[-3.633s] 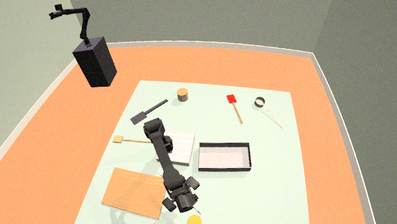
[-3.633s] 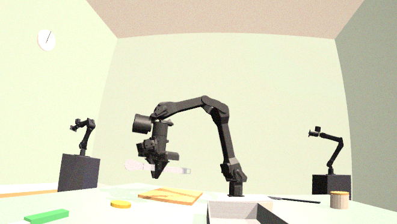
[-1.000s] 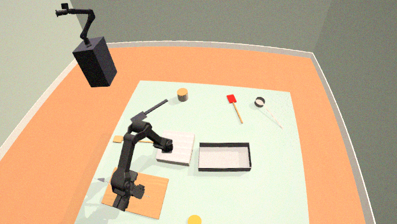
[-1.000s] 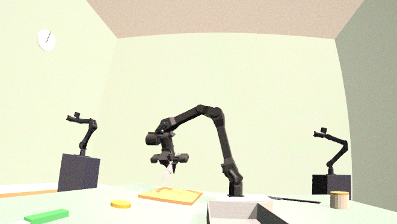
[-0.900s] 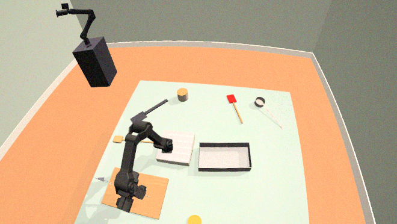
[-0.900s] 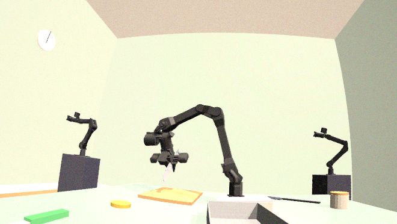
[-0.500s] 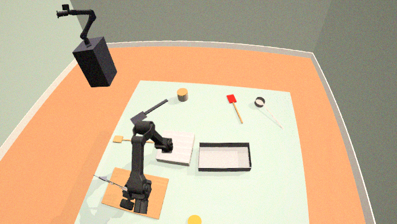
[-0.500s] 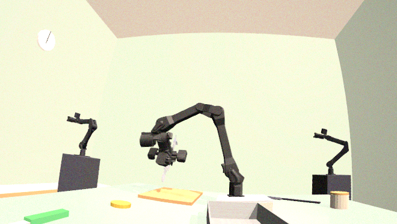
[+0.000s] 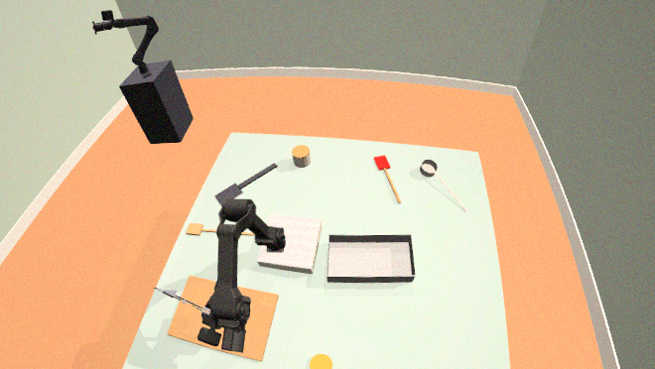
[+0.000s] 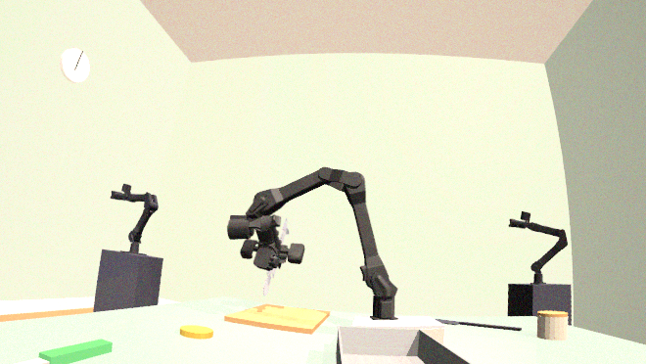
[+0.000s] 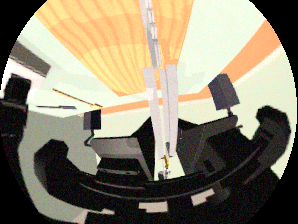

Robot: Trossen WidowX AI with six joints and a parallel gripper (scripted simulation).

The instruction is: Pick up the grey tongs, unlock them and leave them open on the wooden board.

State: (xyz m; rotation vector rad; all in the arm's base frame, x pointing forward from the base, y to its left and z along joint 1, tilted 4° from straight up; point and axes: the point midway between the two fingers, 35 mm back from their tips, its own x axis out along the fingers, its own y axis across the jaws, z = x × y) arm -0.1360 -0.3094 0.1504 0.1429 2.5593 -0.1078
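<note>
Now: the wooden board 15 cm below my gripper tip and 4 cm to the left of it. Round my gripper tip: roasting tin: 51 cm ahead, 27 cm to the left, 13 cm below; yellow disc: 35 cm ahead, 15 cm below, 10 cm to the right; black spatula: 64 cm to the left, 16 cm below, 4 cm behind.
</note>
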